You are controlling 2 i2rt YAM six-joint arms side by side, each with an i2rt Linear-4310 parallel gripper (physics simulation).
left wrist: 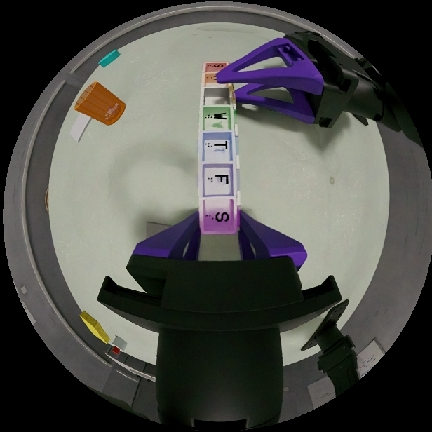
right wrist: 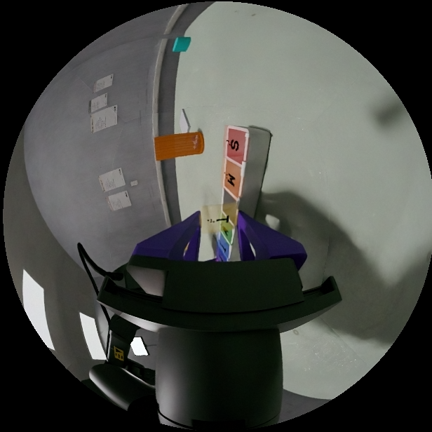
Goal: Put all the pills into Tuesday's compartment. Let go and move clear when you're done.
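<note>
The pill organizer (left wrist: 201, 175) (right wrist: 246, 160) has coloured lettered lids. Its Tuesday compartment (left wrist: 215, 96) is uncovered, with no pills visible inside. The translucent yellow Tuesday lid (right wrist: 218, 219) is swung open to the side. My left gripper (left wrist: 219, 216) is shut on the organizer at its purple Saturday end. My right gripper (right wrist: 219, 216) (left wrist: 225, 88) is shut on the Tuesday lid, with its fingertips at the lid's edges. The orange bottle (left wrist: 97, 102) (right wrist: 172, 146) is apart from the organizer. Small pale pills (left wrist: 113, 113) (right wrist: 196, 141) show inside its end.
A teal cap (left wrist: 109, 58) (right wrist: 181, 44) lies beyond the bottle. A white card (left wrist: 80, 127) (right wrist: 184, 120) is beside the bottle. A yellow block (left wrist: 94, 327) and a small red-and-white item (left wrist: 117, 345) are near the table edge in the left wrist view.
</note>
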